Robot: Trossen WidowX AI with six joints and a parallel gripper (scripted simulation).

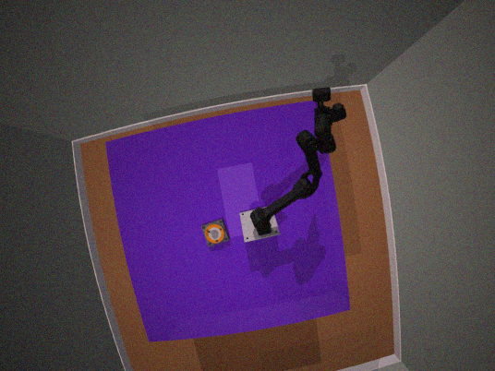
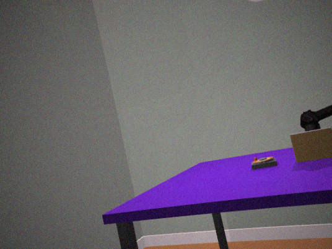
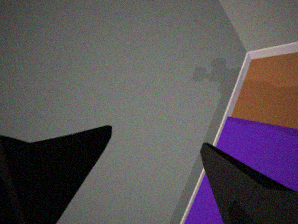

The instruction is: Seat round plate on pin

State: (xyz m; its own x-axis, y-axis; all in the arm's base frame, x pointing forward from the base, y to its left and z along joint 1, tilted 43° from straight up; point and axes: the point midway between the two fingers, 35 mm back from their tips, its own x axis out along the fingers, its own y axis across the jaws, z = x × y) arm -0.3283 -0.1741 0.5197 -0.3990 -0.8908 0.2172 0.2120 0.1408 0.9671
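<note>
Now: the square base 610 mm ahead of my gripper tip, 490 mm to the left of it and 330 mm below it.
</note>
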